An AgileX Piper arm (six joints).
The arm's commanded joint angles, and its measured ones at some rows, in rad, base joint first. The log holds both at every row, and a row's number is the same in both.
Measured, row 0:
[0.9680, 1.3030, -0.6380, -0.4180, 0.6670, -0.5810]
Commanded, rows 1 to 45:
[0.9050, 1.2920, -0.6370, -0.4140, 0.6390, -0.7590]
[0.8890, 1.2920, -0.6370, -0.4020, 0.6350, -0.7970]
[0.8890, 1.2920, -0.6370, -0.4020, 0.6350, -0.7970]
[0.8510, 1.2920, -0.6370, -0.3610, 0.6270, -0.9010]
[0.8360, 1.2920, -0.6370, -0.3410, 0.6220, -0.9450]
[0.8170, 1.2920, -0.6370, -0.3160, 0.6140, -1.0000]
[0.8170, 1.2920, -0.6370, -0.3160, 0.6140, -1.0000]
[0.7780, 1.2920, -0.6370, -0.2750, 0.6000, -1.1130]
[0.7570, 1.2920, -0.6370, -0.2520, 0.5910, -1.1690]
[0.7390, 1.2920, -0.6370, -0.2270, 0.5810, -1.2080]
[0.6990, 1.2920, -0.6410, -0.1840, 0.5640, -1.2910]
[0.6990, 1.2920, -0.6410, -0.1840, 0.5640, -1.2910]
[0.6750, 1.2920, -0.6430, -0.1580, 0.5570, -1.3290]
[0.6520, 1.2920, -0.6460, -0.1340, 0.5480, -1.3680]
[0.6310, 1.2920, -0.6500, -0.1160, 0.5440, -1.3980]
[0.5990, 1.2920, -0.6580, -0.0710, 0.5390, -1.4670]
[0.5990, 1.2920, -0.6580, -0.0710, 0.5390, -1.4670]
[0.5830, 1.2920, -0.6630, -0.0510, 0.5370, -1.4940]
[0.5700, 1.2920, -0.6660, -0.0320, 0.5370, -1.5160]
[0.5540, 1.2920, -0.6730, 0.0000, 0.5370, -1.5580]
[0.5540, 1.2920, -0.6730, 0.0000, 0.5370, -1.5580]
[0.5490, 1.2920, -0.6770, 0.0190, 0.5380, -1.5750]
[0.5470, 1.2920, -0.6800, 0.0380, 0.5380, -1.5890]
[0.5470, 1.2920, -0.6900, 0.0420, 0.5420, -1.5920]
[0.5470, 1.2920, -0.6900, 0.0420, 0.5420, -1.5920]
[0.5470, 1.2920, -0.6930, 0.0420, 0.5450, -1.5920]
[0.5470, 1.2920, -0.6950, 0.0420, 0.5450, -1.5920]
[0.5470, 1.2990, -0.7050, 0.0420, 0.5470, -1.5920]
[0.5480, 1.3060, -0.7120, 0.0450, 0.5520, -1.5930]
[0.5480, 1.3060, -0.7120, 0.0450, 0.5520, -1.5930]
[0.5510, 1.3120, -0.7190, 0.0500, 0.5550, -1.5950]
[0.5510, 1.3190, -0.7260, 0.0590, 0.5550, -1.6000]
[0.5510, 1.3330, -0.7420, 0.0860, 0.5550, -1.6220]
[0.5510, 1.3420, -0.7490, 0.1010, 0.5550, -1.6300]
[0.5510, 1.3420, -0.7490, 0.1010, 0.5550, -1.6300]
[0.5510, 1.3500, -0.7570, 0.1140, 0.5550, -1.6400]
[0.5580, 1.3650, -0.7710, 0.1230, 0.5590, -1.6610]
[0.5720, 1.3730, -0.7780, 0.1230, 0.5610, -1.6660]
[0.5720, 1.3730, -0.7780, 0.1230, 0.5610, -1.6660]
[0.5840, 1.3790, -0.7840, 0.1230, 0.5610, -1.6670]
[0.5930, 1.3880, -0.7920, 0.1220, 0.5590, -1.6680]
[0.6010, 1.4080, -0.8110, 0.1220, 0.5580, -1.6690]
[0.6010, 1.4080, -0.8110, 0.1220, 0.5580, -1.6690]
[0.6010, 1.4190, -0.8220, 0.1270, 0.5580, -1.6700]
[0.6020, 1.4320, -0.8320, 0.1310, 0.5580, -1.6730]
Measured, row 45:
[0.5990, 1.4210, -0.8080, 0.1210, 0.5740, -1.6550]
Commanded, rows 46 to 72:
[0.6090, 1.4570, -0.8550, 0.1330, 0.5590, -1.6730]
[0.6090, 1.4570, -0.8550, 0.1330, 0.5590, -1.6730]
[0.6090, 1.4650, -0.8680, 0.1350, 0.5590, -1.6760]
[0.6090, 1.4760, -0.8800, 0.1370, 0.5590, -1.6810]
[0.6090, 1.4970, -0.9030, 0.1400, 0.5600, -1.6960]
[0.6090, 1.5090, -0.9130, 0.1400, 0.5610, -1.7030]
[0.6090, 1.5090, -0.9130, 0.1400, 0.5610, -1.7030]
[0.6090, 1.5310, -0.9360, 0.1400, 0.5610, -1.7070]
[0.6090, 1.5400, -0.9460, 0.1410, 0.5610, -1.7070]
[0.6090, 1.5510, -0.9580, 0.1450, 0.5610, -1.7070]
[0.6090, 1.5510, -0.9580, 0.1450, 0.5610, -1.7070]
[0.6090, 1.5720, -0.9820, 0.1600, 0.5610, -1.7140]
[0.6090, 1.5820, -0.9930, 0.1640, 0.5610, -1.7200]
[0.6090, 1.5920, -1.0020, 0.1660, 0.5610, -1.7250]
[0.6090, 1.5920, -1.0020, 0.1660, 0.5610, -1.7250]
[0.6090, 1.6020, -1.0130, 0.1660, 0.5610, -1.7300]
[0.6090, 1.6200, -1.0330, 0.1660, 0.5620, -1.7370]
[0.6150, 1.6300, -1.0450, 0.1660, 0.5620, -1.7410]
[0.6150, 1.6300, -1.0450, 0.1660, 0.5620, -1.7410]
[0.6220, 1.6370, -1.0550, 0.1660, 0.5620, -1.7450]
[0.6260, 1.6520, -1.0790, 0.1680, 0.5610, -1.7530]
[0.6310, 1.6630, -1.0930, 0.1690, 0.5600, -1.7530]
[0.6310, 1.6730, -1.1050, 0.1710, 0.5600, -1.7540]
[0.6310, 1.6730, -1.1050, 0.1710, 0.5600, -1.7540]
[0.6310, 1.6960, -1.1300, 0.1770, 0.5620, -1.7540]
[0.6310, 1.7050, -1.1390, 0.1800, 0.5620, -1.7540]
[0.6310, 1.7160, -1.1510, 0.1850, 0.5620, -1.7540]
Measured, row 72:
[0.6280, 1.6960, -1.1160, 0.1640, 0.5750, -1.7390]
